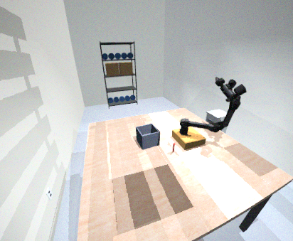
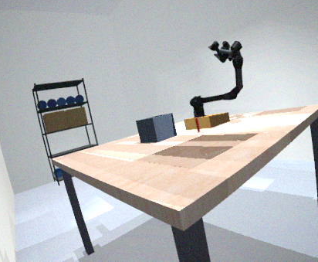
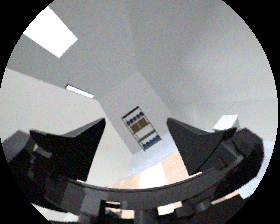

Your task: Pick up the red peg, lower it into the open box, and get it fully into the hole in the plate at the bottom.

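My gripper tip is now 42 cm short of the red peg, 19 cm to the right of it and 49 cm above it.
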